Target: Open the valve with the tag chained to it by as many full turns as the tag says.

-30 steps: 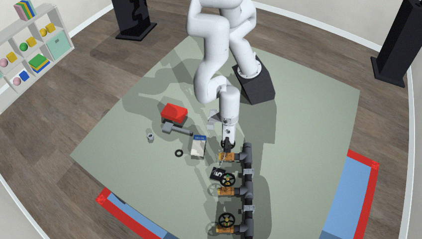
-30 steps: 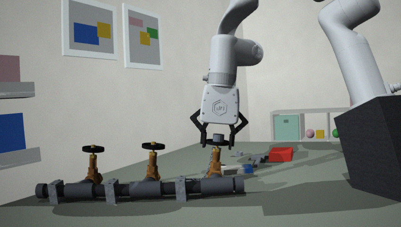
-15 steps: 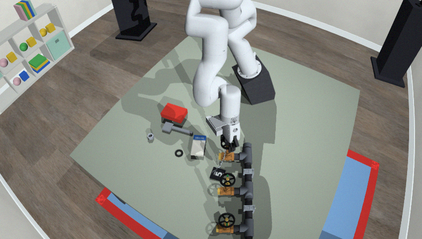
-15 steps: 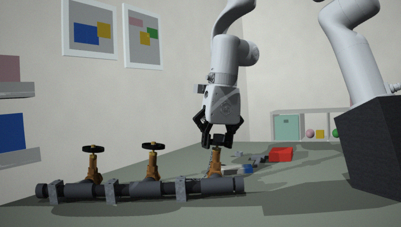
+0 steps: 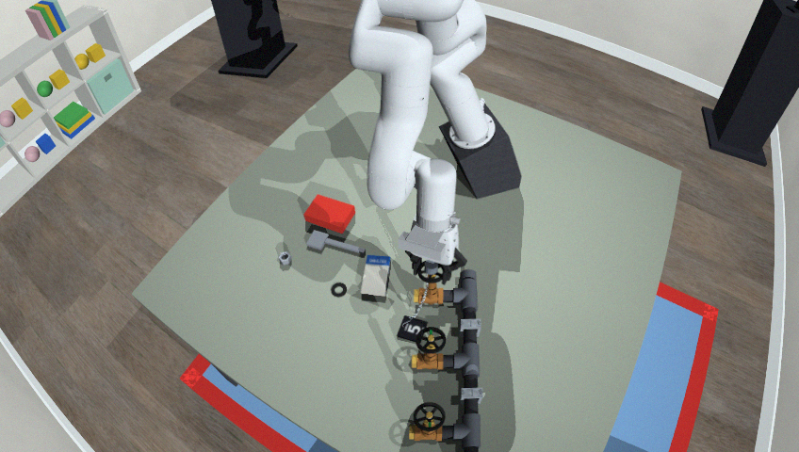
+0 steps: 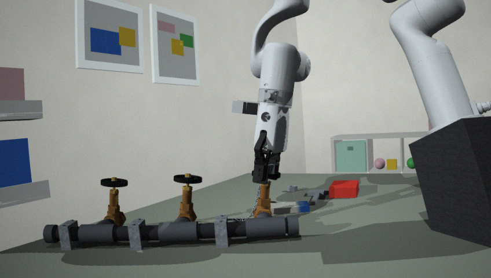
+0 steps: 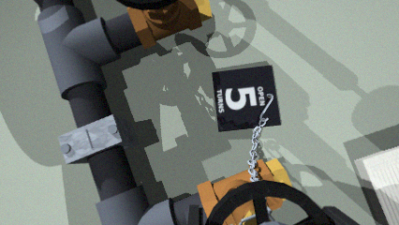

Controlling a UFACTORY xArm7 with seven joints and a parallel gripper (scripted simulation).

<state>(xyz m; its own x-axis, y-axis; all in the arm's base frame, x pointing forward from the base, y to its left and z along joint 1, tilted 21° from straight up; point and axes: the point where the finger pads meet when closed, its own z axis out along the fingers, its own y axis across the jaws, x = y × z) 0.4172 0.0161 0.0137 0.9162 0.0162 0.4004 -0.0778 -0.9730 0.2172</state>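
Right now the grey cap is 10 mm above my hand. From my hand the other things lie so: black washer (230 mm to the right, 120 mm below, 50 mm ahead); then blue box (150 mm to the right, 110 mm below, 10 mm behind); then black tag (120 mm below, 100 mm ahead, 20 mm to the right).
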